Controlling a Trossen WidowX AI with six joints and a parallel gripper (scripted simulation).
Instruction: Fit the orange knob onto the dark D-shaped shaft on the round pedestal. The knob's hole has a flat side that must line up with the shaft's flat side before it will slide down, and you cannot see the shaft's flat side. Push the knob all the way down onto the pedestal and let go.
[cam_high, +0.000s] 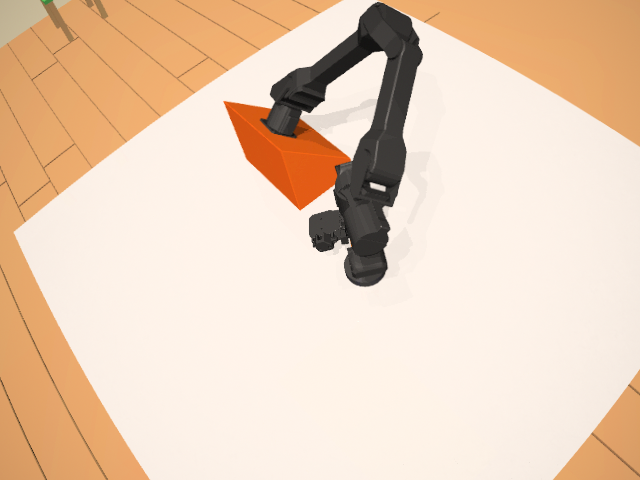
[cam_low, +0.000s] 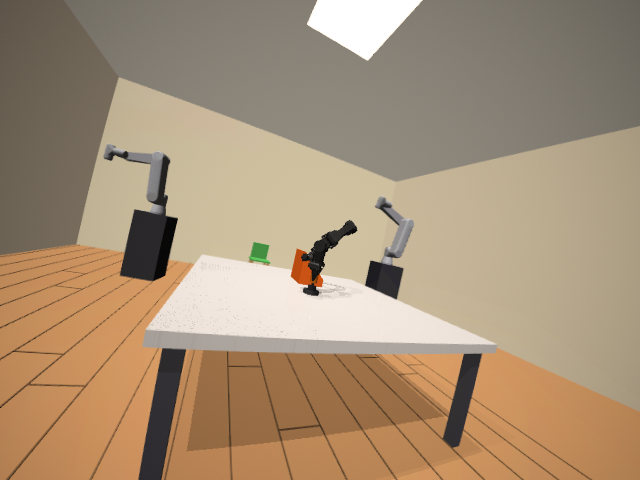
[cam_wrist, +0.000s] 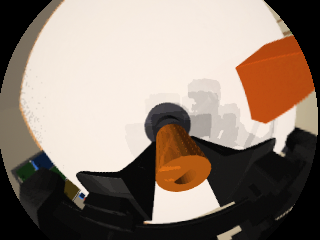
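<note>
Right now the orange knob is 20 mm above my gripper tip. Round my gripper tip: round pedestal (40 mm below).
</note>
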